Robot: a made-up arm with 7 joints. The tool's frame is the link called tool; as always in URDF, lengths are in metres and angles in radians. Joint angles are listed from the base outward. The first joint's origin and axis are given. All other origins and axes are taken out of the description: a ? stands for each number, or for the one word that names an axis. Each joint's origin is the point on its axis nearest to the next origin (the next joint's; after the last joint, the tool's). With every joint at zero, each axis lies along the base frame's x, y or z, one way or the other. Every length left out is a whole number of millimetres.
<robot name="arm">
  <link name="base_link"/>
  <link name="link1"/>
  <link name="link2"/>
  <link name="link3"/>
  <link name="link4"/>
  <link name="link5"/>
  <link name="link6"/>
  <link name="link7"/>
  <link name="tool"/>
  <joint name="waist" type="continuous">
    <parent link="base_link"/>
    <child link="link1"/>
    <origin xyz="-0.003 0.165 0.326" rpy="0 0 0"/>
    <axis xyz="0 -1 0"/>
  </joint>
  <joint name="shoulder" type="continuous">
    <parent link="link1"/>
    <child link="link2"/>
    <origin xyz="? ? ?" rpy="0 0 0"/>
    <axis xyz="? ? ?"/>
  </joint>
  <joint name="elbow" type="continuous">
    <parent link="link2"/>
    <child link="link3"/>
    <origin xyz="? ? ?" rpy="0 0 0"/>
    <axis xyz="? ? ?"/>
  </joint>
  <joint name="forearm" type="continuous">
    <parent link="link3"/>
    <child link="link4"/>
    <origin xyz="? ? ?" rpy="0 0 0"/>
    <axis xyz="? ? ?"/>
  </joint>
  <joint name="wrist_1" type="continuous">
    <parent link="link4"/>
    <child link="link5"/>
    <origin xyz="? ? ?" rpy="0 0 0"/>
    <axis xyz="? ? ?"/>
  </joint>
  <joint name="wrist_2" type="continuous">
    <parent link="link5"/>
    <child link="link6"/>
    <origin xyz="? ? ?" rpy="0 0 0"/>
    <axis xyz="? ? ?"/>
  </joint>
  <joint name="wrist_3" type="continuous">
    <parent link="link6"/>
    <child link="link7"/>
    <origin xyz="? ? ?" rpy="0 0 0"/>
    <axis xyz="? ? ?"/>
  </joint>
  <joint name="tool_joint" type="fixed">
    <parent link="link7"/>
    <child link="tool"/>
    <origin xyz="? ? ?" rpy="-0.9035 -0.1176 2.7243"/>
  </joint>
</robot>
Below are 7 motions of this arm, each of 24 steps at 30 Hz.
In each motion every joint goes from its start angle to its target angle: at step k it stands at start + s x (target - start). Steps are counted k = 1, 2, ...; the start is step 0. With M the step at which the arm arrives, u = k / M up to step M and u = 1 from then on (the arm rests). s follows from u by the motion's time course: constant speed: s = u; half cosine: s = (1 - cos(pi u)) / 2; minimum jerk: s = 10 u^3 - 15 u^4 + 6 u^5.
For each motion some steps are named. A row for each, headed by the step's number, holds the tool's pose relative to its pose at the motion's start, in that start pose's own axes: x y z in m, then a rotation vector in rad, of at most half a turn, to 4 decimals.
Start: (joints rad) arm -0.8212 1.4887 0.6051 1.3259 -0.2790 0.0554 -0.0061
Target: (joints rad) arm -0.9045 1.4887 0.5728 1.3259 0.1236 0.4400 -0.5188
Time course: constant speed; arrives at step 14
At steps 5, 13, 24:
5: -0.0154 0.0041 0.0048 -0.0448 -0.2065 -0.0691
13: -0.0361 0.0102 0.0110 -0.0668 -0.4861 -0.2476
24: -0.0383 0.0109 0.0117 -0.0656 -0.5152 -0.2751

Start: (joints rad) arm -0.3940 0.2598 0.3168 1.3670 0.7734 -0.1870 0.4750
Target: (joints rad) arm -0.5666 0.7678 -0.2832 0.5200 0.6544 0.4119 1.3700
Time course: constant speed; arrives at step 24
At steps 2, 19, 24:
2: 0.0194 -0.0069 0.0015 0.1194 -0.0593 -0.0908
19: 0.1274 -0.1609 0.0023 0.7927 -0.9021 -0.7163
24: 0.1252 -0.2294 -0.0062 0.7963 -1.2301 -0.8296

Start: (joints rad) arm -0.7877 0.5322 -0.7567 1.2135 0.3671 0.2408 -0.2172
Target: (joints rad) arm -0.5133 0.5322 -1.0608 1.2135 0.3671 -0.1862 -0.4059
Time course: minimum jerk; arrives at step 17
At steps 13, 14, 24:
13: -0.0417 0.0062 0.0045 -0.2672 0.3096 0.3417
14: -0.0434 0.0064 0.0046 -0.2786 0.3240 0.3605
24: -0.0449 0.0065 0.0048 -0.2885 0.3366 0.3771

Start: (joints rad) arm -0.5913 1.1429 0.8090 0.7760 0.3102 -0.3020 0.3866
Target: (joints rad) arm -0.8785 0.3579 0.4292 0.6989 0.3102 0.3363 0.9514
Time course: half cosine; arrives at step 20
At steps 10, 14, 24:
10: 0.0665 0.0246 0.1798 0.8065 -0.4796 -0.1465
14: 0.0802 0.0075 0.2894 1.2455 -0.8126 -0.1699
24: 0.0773 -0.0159 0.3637 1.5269 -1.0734 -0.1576

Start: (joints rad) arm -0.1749 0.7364 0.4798 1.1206 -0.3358 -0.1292 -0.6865
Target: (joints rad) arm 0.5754 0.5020 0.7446 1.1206 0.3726 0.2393 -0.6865
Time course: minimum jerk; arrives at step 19
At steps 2, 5, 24:
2: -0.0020 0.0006 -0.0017 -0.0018 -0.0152 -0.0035
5: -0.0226 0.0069 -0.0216 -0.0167 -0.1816 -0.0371
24: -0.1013 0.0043 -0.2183 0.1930 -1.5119 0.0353

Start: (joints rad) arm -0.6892 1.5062 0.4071 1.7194 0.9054 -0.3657 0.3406
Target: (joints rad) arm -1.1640 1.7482 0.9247 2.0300 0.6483 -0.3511 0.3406
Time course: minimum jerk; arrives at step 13
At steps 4, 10, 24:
4: -0.0146 0.0043 -0.0029 0.0563 0.0919 -0.0090
10: -0.0823 0.0350 -0.0007 0.2810 0.5071 0.0338
24: -0.0903 0.0389 0.0013 0.3020 0.5555 0.0474

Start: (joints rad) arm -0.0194 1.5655 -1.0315 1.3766 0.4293 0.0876 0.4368
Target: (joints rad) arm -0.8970 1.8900 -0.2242 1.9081 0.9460 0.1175 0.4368
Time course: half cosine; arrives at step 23
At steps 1, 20, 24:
1: -0.0002 -0.0003 0.0002 0.0003 0.0002 0.0019
20: -0.0968 -0.0649 0.0401 0.2069 0.2506 0.3296
24: -0.1033 -0.0668 0.0428 0.2264 0.2693 0.3439

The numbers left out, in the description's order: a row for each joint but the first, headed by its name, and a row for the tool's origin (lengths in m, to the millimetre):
shoulder: xyz -0.014 0 0.013, axis 1 0 0
elbow: xyz 0 -0.022 -0.194, axis 0 0 1
forearm: xyz 0.029 0.007 0, axis 0 -1 0
wrist_1: xyz -0.012 0 -0.261, axis 0 0 1
wrist_2: xyz 0.018 -0.034 0, axis 0 1 0
wrist_3: xyz 0.001 0 -0.02, axis -1 0 0
tool: xyz 0 -0.028 0.03

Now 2 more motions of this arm.
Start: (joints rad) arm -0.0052 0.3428 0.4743 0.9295 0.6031 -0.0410 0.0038
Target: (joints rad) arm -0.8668 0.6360 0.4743 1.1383 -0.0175 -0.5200 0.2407
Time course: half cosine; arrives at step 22
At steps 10, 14, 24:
10: 0.0785 -0.0656 -0.0314 -0.0081 0.5002 -0.3040
14: 0.1150 -0.1188 -0.0495 0.1169 0.8155 -0.5232
24: 0.1382 -0.1786 -0.0664 0.3597 1.1103 -0.7536

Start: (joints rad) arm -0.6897 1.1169 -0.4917 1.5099 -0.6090 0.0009 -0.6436
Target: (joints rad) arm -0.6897 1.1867 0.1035 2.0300 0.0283 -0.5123 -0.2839
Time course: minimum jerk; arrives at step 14
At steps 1, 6, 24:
1: 0.0000 0.0001 -0.0008 -0.0010 -0.0024 0.0016
6: 0.0087 -0.0022 -0.0939 -0.1609 -0.2156 0.2106
24: 0.0374 -0.0660 -0.2327 -0.5897 -0.2728 0.6662

